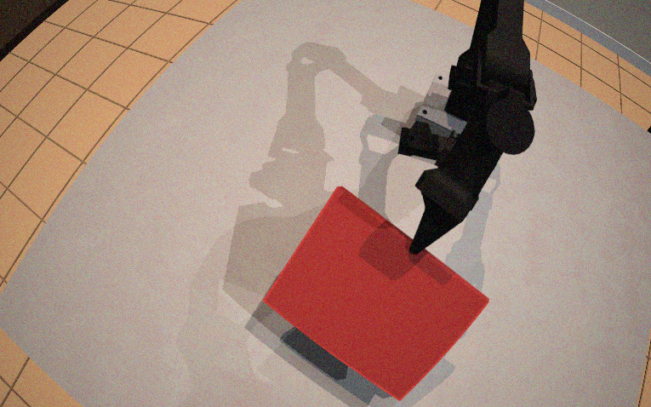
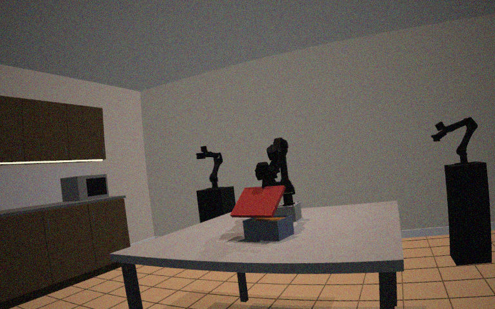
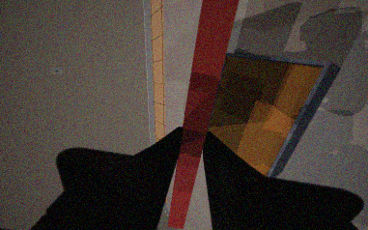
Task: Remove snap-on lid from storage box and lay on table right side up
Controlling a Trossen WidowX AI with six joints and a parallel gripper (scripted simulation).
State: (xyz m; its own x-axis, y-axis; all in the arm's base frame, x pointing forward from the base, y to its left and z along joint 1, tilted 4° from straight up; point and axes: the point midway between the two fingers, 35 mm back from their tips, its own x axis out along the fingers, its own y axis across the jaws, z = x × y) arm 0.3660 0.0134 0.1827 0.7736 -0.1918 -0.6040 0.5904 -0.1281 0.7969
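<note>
My gripper tip is 60 mm short of the lid, 10 mm to the left of it and 50 mm above it. From my gripper tip the other things lie so: storage box (40 mm ahead, 20 mm to the left, 190 mm below).
</note>
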